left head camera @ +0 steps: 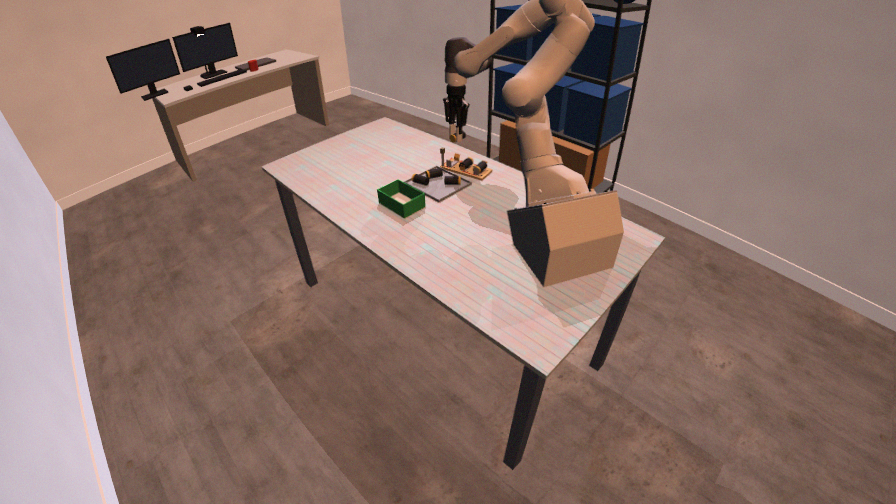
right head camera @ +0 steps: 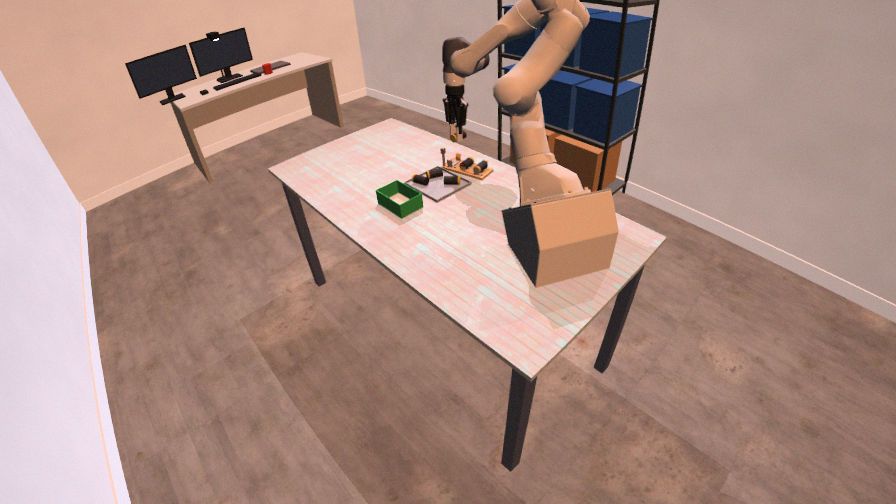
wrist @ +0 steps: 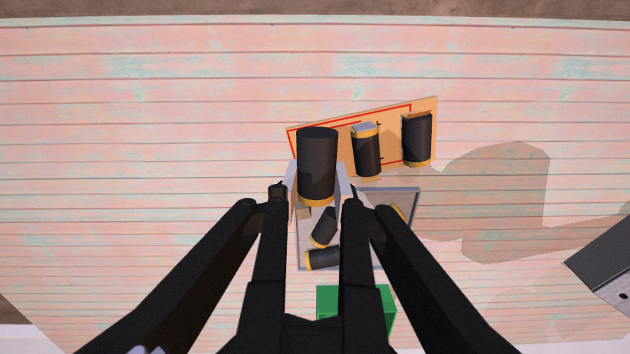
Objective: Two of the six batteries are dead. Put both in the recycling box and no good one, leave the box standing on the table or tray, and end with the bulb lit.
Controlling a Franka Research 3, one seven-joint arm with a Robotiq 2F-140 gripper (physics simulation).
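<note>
My gripper (left head camera: 456,134) (right head camera: 458,134) (wrist: 316,173) is shut on a black battery (wrist: 317,162) with a yellow end, held above the wooden circuit board (left head camera: 463,170) (wrist: 391,145). Two batteries (wrist: 367,155) (wrist: 417,140) lie in the board's middle and right holders. The bulb (left head camera: 442,151) (right head camera: 442,151) at the board's left end is dark. Three batteries (left head camera: 421,179) (left head camera: 434,173) (left head camera: 452,179) lie on the grey tray (left head camera: 438,191) (right head camera: 438,192); in the wrist view the fingers partly hide them. The green recycling box (left head camera: 391,203) (right head camera: 389,204) (wrist: 327,300) stands upright on the table; no battery shows inside.
A large cardboard-coloured box with a dark side (left head camera: 579,241) (right head camera: 573,241) stands near the arm's base. Behind the arm is a black shelf rack with blue bins (left head camera: 595,106). A desk (left head camera: 225,94) with two monitors is at the back left.
</note>
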